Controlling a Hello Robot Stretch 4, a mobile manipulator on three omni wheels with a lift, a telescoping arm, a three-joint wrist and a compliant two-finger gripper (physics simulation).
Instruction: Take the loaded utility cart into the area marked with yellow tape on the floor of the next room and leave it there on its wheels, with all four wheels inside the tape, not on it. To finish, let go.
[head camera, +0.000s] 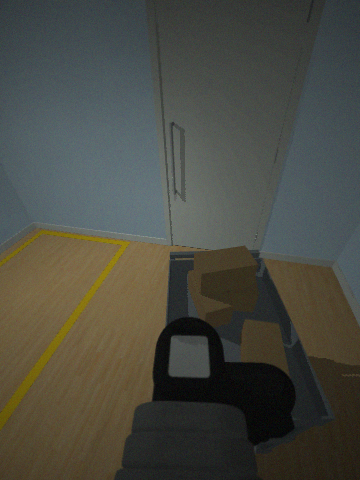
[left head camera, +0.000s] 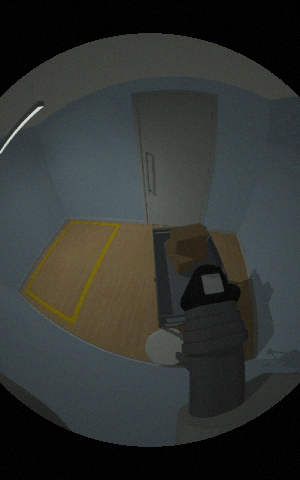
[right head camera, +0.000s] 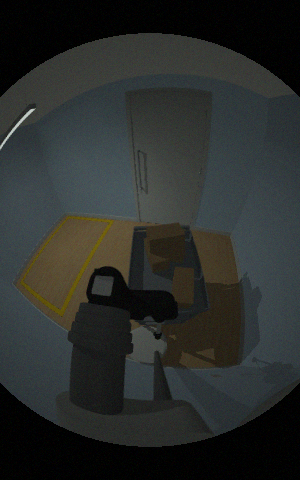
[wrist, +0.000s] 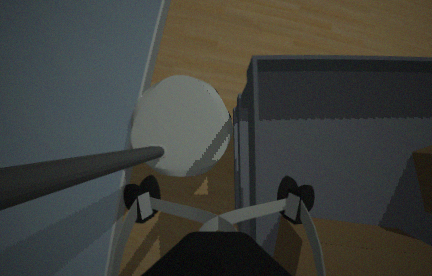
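Pixels of known places: gripper, fingertip midpoint: (wrist: 218, 192); robot's base at its link origin: (left head camera: 165, 345) (right head camera: 146, 343) (wrist: 185, 128).
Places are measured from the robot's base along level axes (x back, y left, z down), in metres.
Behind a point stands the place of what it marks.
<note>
The grey utility cart (head camera: 176, 285) {x -0.717, y 0.064, z -0.766 m} (left head camera: 162, 285) {x -0.418, y 0.042, z -0.766 m} (right head camera: 137, 272) {x -0.498, y 0.041, z -0.766 m} (wrist: 254, 150) {x -0.215, y -0.053, z -0.829 m} stands upright on the floor, its far end close to the door. Brown boxes (head camera: 230, 280) {x -0.601, y -0.151, z -0.939 m} (right head camera: 167, 242) {x -0.601, y -0.147, z -0.952 m} lie in its tray. The yellow tape (head camera: 60, 336) {x -0.835, y 1.030, z 0.028 m} (left head camera: 95, 224) {x -2.111, y 1.335, z 0.036 m} (right head camera: 90, 219) {x -2.106, y 1.318, z 0.036 m} marks a floor area to the left; the cart stands outside it, with bare floor between. My gripper (wrist: 218, 192) {x -0.169, y -0.088, z -0.940 m} is open over the cart's near end. In the wrist view one fingertip is over the tray and the other beyond the cart's end; the rim passes between them. The cart's wheels are hidden.
A pale door (head camera: 225, 125) {x -1.882, y -0.273, z -1.260 m} (left head camera: 177, 160) {x -1.884, y -0.266, z -1.158 m} (right head camera: 170, 155) {x -1.881, y -0.278, z -1.207 m} with a bar handle is behind the cart. A round white disc (left head camera: 164, 346) {x -0.003, y 0.017, z -0.187 m} (right head camera: 146, 345) {x 0.009, y -0.010, z -0.187 m} (wrist: 182, 120) {x -0.014, y 0.024, z -0.187 m} lies beside the cart's near end, with a dark pole (wrist: 75, 162) over it. Blue walls surround the floor.
</note>
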